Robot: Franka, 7 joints.
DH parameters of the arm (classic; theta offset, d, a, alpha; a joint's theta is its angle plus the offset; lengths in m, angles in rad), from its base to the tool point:
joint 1: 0 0.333 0 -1.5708
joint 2: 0 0 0 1.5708
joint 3: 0 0.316 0.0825 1.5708
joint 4: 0 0 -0.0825 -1.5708
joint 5: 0 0.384 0 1.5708
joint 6: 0 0 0.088 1.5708
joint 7: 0 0.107 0 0
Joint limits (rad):
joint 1: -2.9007..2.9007
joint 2: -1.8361..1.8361
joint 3: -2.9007..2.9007
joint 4: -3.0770..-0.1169
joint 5: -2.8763..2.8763
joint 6: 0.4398..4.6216
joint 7: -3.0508..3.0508
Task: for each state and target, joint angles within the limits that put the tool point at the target. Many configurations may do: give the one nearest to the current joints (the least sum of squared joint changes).
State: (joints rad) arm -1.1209 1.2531 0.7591 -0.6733 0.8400 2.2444 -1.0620
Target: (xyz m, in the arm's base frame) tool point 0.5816 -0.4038 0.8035
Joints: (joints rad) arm -0.9343 0.7722 0.9154 -0.4996 0.8599 2.2783 -1.0620
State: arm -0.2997 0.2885 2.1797 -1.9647 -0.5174 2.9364 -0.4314
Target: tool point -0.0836 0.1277 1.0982
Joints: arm -0.2004 0.6163 2.8615 -1.3732 -0.5463 3.0798 -0.4314
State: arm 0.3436 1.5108 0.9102 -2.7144 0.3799 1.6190 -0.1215
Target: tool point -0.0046 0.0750 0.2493
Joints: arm -0.0701 1.0468 0.7086 -2.9472 0.0922 0.7291 -0.1215
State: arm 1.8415 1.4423 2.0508 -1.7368 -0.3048 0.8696 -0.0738
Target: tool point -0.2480 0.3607 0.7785
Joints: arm 1.4374 1.4259 2.5560 -1.2796 -0.2007 1.0782 -0.0738
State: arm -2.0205 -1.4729 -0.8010 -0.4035 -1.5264 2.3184 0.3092
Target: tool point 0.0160 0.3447 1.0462
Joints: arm -2.1752 -1.1122 -0.3296 -1.2077 -1.5092 2.3964 0.3092
